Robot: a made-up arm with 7 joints. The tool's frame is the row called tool.
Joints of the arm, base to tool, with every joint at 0 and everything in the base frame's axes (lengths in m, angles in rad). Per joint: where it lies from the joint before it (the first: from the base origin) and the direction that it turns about. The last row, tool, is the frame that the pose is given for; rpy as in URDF.
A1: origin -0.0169 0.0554 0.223 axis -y
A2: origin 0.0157 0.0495 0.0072 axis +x
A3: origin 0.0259 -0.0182 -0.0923 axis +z
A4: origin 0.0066 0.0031 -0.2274 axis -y
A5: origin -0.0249 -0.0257 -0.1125 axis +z
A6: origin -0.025 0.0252 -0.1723 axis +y
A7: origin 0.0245 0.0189 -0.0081 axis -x
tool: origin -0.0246 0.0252 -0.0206 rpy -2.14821 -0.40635 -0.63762
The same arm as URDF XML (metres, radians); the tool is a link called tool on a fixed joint. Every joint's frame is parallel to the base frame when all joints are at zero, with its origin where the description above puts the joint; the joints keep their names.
<robot name="arm">
<link name="base_link"/>
<link name="link1"/>
<link name="link2"/>
<link name="link3"/>
<link name="link4"/>
<link name="link5"/>
<link name="link6"/>
<link name="link7"/>
<link name="tool"/>
<joint name="A1" type="continuous"><parent link="base_link"/><child link="link1"/><origin xyz="-0.0169 0.0554 0.223" rpy="0 0 0"/><axis xyz="0 -1 0"/></joint>
<joint name="A2" type="continuous"><parent link="link1"/><child link="link2"/><origin xyz="0.0157 0.0495 0.0072" rpy="0 0 0"/><axis xyz="1 0 0"/></joint>
<joint name="A3" type="continuous"><parent link="link2"/><child link="link3"/><origin xyz="0.0259 -0.0182 -0.0923" rpy="0 0 0"/><axis xyz="0 0 1"/></joint>
<joint name="A4" type="continuous"><parent link="link3"/><child link="link4"/><origin xyz="0.0066 0.0031 -0.2274" rpy="0 0 0"/><axis xyz="0 -1 0"/></joint>
<joint name="A5" type="continuous"><parent link="link4"/><child link="link5"/><origin xyz="-0.0249 -0.0257 -0.1125" rpy="0 0 0"/><axis xyz="0 0 1"/></joint>
<joint name="A6" type="continuous"><parent link="link5"/><child link="link6"/><origin xyz="-0.025 0.0252 -0.1723" rpy="0 0 0"/><axis xyz="0 1 0"/></joint>
<joint name="A7" type="continuous"><parent link="link6"/><child link="link7"/><origin xyz="0.0245 0.0189 -0.0081" rpy="0 0 0"/><axis xyz="-1 0 0"/></joint>
<joint name="tool_joint" type="fixed"><parent link="link7"/><child link="tool"/><origin xyz="-0.0246 0.0252 -0.0206" rpy="-2.1482 -0.4063 -0.6376"/></joint>
</robot>

